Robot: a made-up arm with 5 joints. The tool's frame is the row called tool.
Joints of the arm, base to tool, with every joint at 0 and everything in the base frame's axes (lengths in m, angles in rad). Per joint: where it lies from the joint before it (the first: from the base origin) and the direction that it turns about. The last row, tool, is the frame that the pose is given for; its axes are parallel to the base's.
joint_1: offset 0 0 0.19 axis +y
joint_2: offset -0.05 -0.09 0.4 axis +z
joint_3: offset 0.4 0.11 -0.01 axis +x
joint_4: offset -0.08 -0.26 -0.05 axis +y
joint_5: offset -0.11 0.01 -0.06 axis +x
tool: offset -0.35 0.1 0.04
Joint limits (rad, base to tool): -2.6..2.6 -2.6..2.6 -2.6..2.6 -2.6..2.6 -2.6..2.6
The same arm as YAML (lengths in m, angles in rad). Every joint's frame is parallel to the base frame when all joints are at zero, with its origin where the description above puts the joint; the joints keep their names.
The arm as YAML. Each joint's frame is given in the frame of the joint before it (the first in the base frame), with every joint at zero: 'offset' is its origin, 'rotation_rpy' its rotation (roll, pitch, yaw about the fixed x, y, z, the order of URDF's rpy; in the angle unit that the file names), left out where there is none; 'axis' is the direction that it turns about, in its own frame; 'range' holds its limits. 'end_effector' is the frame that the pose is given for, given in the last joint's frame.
length_unit: m
angle_unit: rad
chain:
  - id: joint_1
    offset: [0.0, 0.0, 0.19]
    axis: "+y"
    range: [-2.6, 2.6]
  - id: joint_2
    offset: [-0.05, -0.09, 0.4]
    axis: "+z"
    range: [-2.6, 2.6]
  - id: joint_3
    offset: [0.4, 0.11, -0.01]
    axis: "+x"
    range: [-2.6, 2.6]
  - id: joint_4
    offset: [-0.08, -0.26, -0.05]
    axis: "+y"
    range: [-2.6, 2.6]
  - id: joint_5
    offset: [-0.11, 0.01, -0.06]
    axis: "+x"
    range: [-2.6, 2.6]
end_effector:
  offset: [-0.35, 0.1, 0.04]

